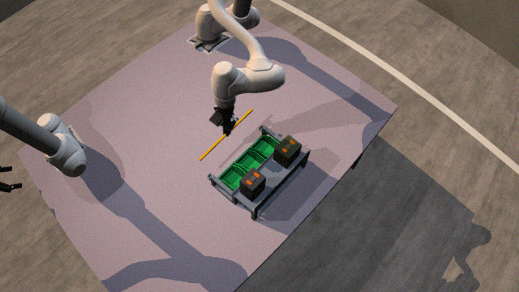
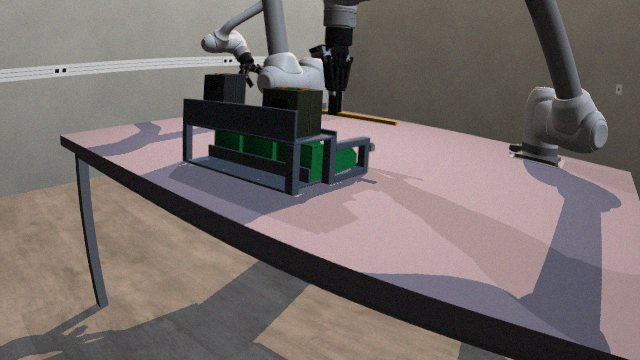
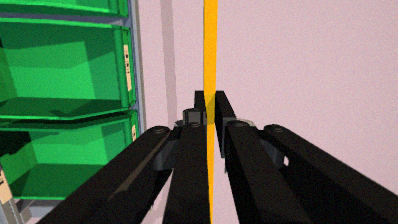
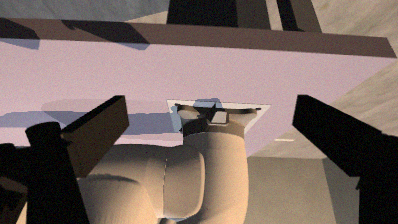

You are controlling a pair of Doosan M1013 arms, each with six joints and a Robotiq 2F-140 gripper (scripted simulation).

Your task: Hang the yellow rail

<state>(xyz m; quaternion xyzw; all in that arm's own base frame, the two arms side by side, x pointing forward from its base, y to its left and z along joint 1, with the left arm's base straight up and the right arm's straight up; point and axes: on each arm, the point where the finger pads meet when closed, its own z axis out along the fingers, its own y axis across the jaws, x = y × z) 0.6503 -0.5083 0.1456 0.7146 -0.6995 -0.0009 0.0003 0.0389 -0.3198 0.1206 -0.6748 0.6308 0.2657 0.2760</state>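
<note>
My left gripper is now 3 cm above the yellow rail. Also, from my left hand: dark box 28 cm ahead, 13 cm to the right, 2 cm above; grey shelf 21 cm ahead, 8 cm below, 1 cm to the right; olive box 28 cm ahead, 10 cm to the left.
</note>
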